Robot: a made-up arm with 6 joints. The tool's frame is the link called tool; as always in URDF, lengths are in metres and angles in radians. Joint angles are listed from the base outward.
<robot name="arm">
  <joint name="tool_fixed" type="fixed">
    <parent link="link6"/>
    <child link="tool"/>
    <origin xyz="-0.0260 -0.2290 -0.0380"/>
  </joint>
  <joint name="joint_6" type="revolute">
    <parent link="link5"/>
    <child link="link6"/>
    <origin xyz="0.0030 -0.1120 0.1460"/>
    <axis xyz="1 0 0"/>
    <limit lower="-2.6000" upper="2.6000"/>
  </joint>
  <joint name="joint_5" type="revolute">
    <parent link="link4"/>
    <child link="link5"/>
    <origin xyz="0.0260 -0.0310 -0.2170"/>
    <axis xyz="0 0 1"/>
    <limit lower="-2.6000" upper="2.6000"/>
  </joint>
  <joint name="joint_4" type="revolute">
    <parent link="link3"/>
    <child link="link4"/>
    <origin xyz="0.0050 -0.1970 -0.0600"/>
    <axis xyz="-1 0 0"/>
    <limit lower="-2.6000" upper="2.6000"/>
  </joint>
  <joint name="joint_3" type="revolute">
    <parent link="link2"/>
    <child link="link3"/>
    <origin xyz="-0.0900 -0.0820 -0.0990"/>
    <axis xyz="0 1 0"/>
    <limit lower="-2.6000" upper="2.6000"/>
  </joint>
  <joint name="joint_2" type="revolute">
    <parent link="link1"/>
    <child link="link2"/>
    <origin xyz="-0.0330 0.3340 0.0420"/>
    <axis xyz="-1 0 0"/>
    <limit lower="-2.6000" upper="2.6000"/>
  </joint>
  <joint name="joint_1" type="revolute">
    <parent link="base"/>
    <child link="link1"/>
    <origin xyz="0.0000 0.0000 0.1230"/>
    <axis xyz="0 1 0"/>
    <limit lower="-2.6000" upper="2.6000"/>
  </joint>
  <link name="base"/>
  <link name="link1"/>
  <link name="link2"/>
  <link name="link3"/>
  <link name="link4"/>
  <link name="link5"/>
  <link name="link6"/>
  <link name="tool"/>
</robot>
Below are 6 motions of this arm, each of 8 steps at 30 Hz.
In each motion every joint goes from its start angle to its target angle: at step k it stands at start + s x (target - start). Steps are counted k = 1, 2, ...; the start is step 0. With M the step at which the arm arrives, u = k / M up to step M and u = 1 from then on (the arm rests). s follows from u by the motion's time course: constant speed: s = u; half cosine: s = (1 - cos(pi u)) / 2; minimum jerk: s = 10 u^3 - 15 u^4 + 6 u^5.
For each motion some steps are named. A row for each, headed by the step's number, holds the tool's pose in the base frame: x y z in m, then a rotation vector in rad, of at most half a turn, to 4 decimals.
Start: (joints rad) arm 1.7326 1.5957 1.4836 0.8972 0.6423 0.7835
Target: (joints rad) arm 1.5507 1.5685 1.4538 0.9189 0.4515 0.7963
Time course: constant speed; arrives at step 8
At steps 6, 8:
6: 0.6889 0.1086 0.2298 1.6652 -2.2948 0.1133
8: 0.6843 0.1159 0.2567 1.7290 -2.3282 0.1078

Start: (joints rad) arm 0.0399 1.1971 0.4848 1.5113 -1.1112 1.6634
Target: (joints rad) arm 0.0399 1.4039 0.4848 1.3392 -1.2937 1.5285
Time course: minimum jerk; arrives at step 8
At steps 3, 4, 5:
3: -0.1582 0.0265 0.6798 -1.0663 -0.5799 0.3871
4: -0.1691 0.0428 0.6931 -1.1076 -0.6339 0.3947
5: -0.1803 0.0594 0.7052 -1.1486 -0.6890 0.4020

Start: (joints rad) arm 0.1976 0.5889 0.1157 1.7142 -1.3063 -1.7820
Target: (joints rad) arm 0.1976 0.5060 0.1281 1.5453 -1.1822 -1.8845
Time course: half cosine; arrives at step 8
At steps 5, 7, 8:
5: -0.1786 0.1722 0.1595 2.1536 0.2786 1.1371
7: -0.1708 0.1745 0.1619 2.1974 0.2026 1.1046
8: -0.1698 0.1747 0.1622 2.2035 0.1920 1.0997

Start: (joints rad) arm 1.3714 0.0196 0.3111 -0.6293 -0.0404 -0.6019
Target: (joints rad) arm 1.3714 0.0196 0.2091 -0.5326 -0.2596 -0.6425
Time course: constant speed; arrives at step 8
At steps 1, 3, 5, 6, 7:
1: -0.3062 -0.2535 0.2719 -0.0581 1.7076 -0.0398
3: -0.2944 -0.2554 0.2823 -0.1216 1.7111 -0.0469
5: -0.2829 -0.2561 0.2929 -0.1852 1.7130 -0.0560
6: -0.2773 -0.2560 0.2984 -0.2171 1.7134 -0.0614
7: -0.2717 -0.2557 0.3038 -0.2489 1.7134 -0.0672

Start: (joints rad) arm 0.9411 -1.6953 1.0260 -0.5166 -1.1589 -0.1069
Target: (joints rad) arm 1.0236 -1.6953 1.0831 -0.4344 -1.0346 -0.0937
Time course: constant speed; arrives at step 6
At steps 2, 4, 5, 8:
2: -0.5363 0.3374 0.3005 1.1616 2.6735 -0.3868
4: -0.5427 0.3399 0.3051 1.1880 2.6561 -0.3784
5: -0.5459 0.3413 0.3073 1.2016 2.6473 -0.3737
8: -0.5489 0.3426 0.3095 1.2155 2.6386 -0.3687

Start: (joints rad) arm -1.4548 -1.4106 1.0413 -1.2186 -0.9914 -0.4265
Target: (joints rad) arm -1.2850 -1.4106 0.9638 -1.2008 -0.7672 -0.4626
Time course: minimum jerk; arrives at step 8
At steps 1, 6, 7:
1: 0.2326 0.2788 -0.3781 0.5553 0.8783 0.8265
6: 0.1896 0.3557 -0.4389 0.7699 0.8190 0.9429
7: 0.1849 0.3637 -0.4437 0.7918 0.8112 0.9521

